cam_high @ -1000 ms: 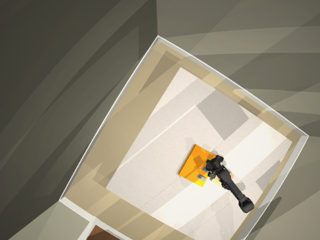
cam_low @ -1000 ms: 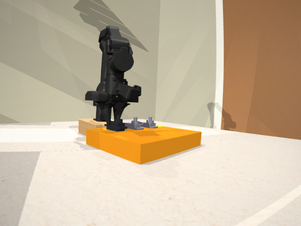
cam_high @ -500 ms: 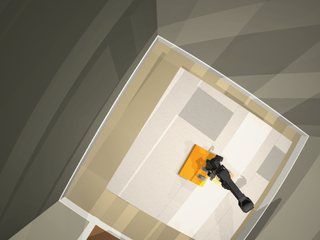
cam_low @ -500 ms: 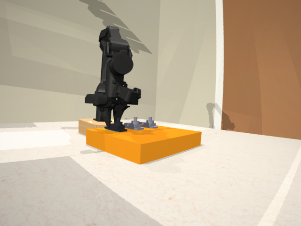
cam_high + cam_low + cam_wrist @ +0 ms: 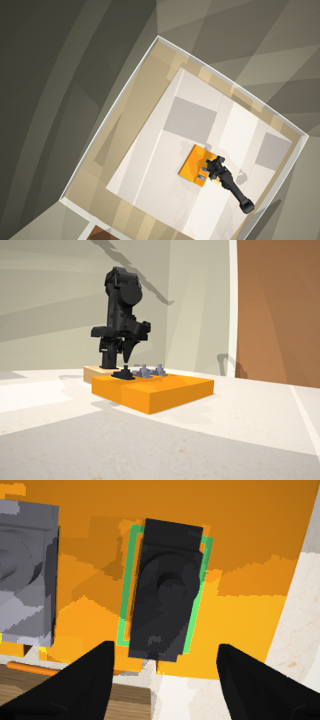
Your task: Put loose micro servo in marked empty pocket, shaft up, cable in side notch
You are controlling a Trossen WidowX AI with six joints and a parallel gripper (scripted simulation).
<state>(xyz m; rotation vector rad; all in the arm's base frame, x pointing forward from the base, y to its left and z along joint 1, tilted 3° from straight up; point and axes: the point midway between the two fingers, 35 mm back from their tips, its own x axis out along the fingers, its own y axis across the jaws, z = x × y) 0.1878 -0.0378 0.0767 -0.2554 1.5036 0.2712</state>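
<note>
Now: the yellow-orange deck 10 cm to the left of my gripper tip, 10 cm ahead of it and 7 cm below it.
</note>
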